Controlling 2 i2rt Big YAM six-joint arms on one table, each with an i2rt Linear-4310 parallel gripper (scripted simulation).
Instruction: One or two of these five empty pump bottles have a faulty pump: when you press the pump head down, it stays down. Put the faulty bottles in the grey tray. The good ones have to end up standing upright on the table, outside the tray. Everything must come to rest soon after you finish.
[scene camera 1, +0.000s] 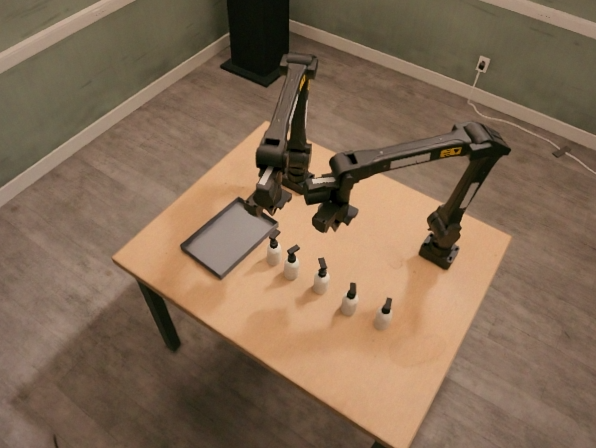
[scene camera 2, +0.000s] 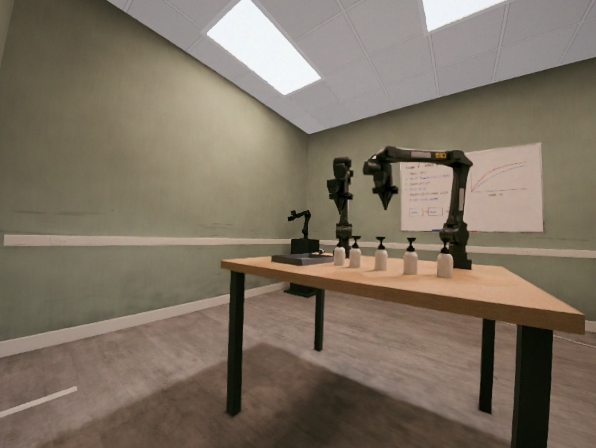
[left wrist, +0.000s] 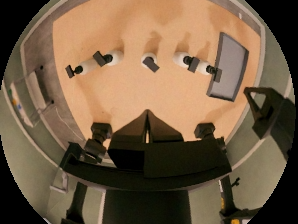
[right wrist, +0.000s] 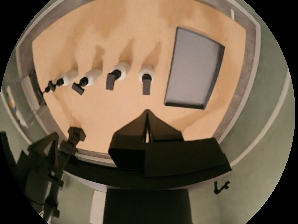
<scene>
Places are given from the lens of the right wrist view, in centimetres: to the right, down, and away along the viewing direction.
left gripper (right wrist: 57, 133): -20, 4, 14
right gripper (right wrist: 147, 112): 0, 0, 13
</scene>
